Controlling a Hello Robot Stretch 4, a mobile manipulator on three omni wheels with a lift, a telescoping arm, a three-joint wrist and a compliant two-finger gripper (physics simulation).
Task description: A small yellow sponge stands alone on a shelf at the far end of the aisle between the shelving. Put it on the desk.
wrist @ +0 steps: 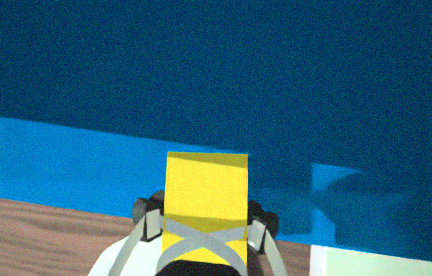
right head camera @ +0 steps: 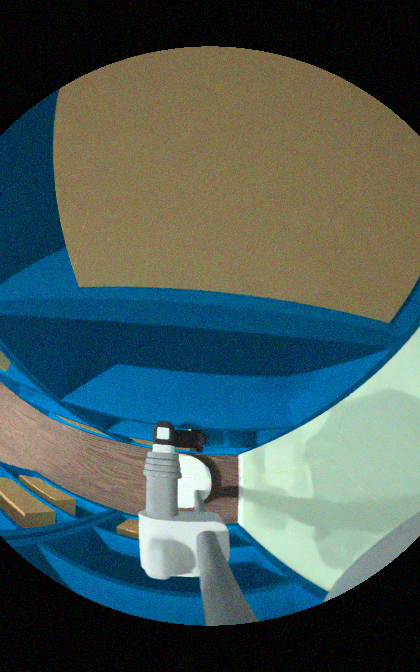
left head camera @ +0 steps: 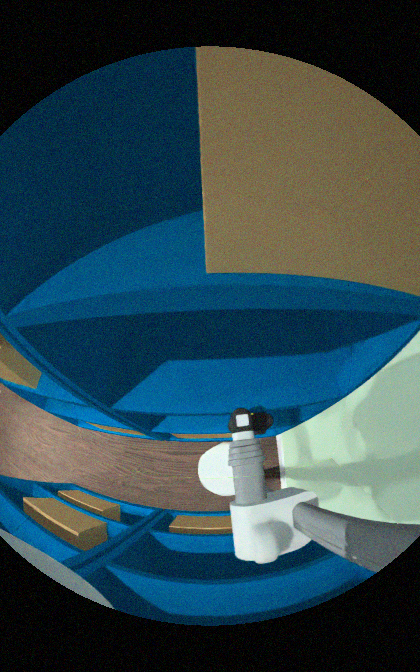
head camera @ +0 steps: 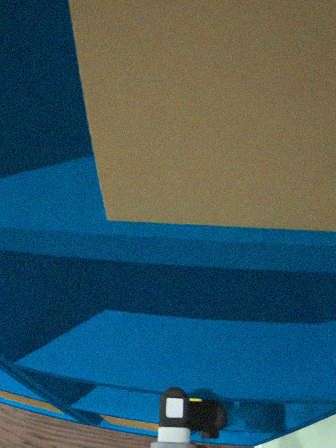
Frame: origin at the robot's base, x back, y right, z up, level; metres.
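Seen in the pictures: gripper, fingertip midpoint: [wrist: 206,212].
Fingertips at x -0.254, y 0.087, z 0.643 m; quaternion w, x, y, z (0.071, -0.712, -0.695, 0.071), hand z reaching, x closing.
Note:
A point is followed by its place in that frame.
The yellow sponge [wrist: 206,187] @(x -0.274, y 0.085, z 0.696 m) is between the two fingertips of my gripper [wrist: 206,212] @(x -0.254, y 0.087, z 0.643 m) in the wrist view, with a fingertip pressed on each side. The gripper is shut on it. Behind the sponge are the blue shelving and a strip of wood floor. In the head camera view a thin yellow sliver of the sponge [head camera: 195,399] @(x -0.280, y 0.070, z 0.697 m) shows above the dark wrist. A small yellow speck of it also shows in the left head view and in the right head view; the fingers are hidden there. The desk does not show in these views.
Blue shelving [head camera: 210,350] @(x -0.335, y 0.091, z 0.963 m) [left head camera: 260,380] [right head camera: 200,395] stands close in front, with a large brown box [head camera: 210,115] @(x -0.252, y 0.020, z 1.513 m) [left head camera: 310,165] [right head camera: 225,175] on it. More shelving with brown boxes [left head camera: 65,520] stands across the wood floor [left head camera: 150,465]. A pale green wall [left head camera: 370,450] [right head camera: 300,470] is at the right.

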